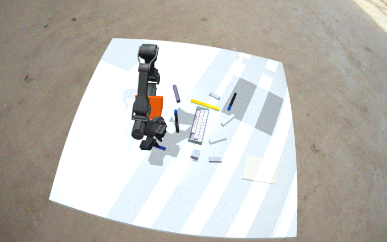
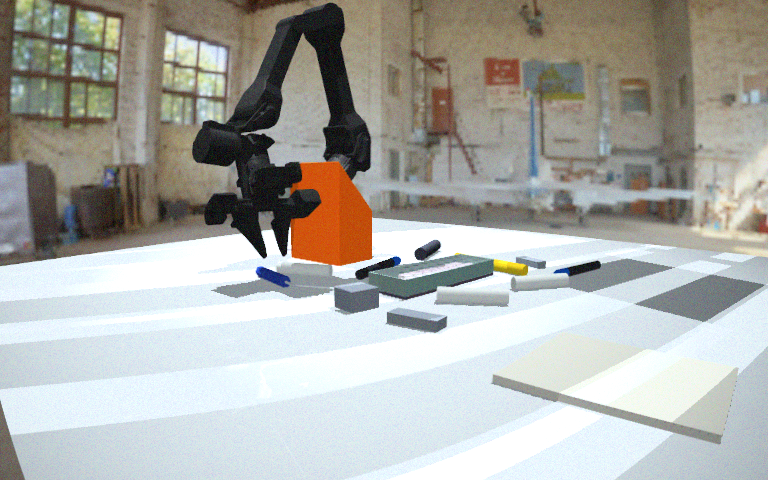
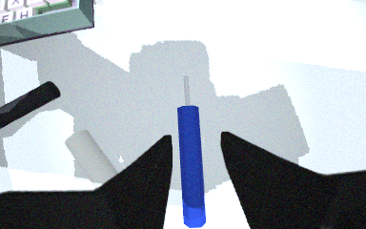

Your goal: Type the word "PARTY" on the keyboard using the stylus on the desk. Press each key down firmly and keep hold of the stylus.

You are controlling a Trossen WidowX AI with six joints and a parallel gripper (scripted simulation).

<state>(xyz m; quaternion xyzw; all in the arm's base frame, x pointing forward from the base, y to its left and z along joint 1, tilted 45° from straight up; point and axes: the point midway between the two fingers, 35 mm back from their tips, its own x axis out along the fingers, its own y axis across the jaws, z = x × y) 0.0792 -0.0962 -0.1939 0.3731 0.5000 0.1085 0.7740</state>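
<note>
The blue stylus lies 3 cm below my gripper tip and 1 cm ahead of it. From my gripper tip the other things lie so: yellow marker 31 cm to the left, 20 cm ahead, 3 cm below; dark marker 36 cm to the left, 3 cm below, 3 cm ahead; pale flat pad 52 cm ahead, 6 cm to the right, 4 cm below.
</note>
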